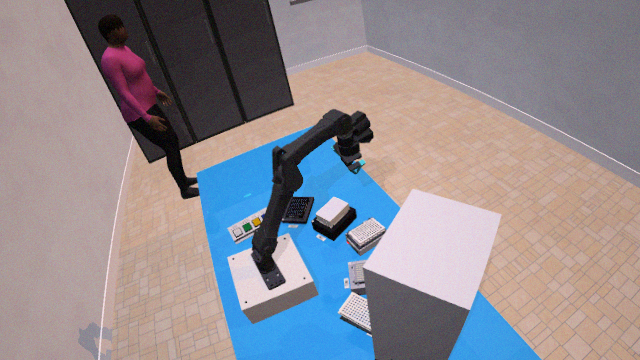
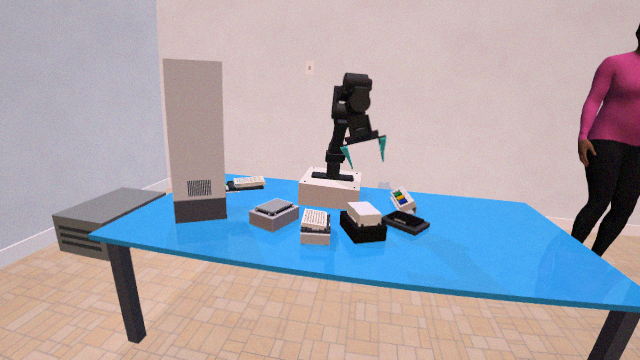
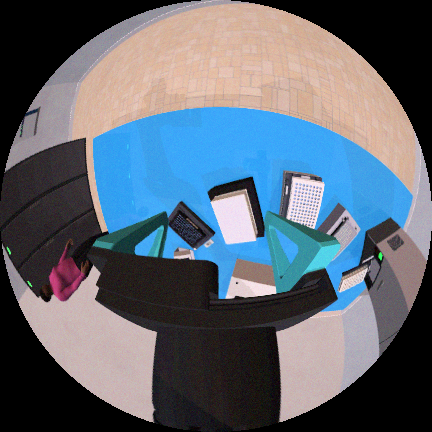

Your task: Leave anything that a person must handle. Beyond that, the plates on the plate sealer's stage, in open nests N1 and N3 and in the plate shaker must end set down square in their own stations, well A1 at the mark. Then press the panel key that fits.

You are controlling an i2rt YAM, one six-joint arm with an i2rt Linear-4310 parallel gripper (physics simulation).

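My gripper (image 1: 345,159) (image 2: 367,164) (image 3: 215,216) is open and empty, high above the table. A dark plate (image 1: 299,208) (image 2: 403,219) (image 3: 189,225) lies in a low black station. A plain white-topped block (image 1: 333,211) (image 2: 364,213) (image 3: 233,219) is on a black base. A white well plate (image 1: 367,231) (image 2: 315,219) (image 3: 305,196) is on a pale device. A pale plate (image 1: 359,272) (image 3: 342,231) is on a grey device (image 2: 274,220). Another white plate (image 1: 356,309) (image 2: 249,181) (image 3: 353,277) is by the tower. Marks and exact seating are too small to tell.
The key panel (image 1: 238,232) (image 2: 409,205) has white, green, yellow and blue keys. The tall tower (image 1: 432,245) (image 2: 194,130) (image 3: 400,265) stands on the blue table (image 1: 245,170) (image 2: 475,250) (image 3: 200,145). A person (image 1: 130,85) (image 2: 617,100) (image 3: 65,277) in pink stands near the table end.
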